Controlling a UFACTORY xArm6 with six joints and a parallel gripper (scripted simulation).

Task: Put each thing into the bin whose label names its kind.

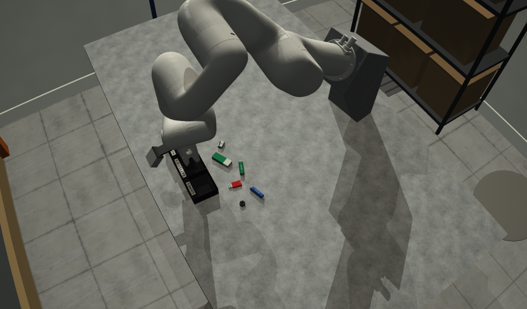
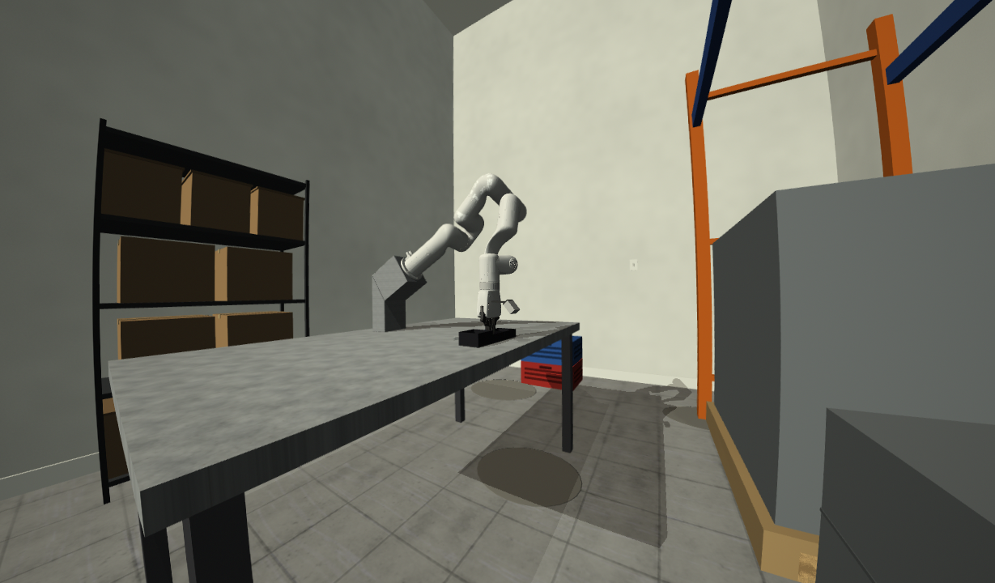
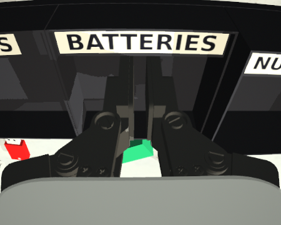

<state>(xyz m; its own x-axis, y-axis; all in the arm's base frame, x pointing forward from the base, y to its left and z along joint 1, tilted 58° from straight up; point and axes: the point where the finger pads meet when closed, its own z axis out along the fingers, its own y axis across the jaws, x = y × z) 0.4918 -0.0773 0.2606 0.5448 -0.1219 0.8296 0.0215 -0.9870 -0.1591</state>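
My hand is 10 mm above the black three-compartment bin. The rest, counted from my hand: grey metal piece: 130 mm behind, 40 mm to the right, 30 mm below; then white cartridge: 110 mm behind, 30 mm below, 20 mm to the left; then red USB stick: 120 mm to the left, 110 mm behind, 30 mm below.
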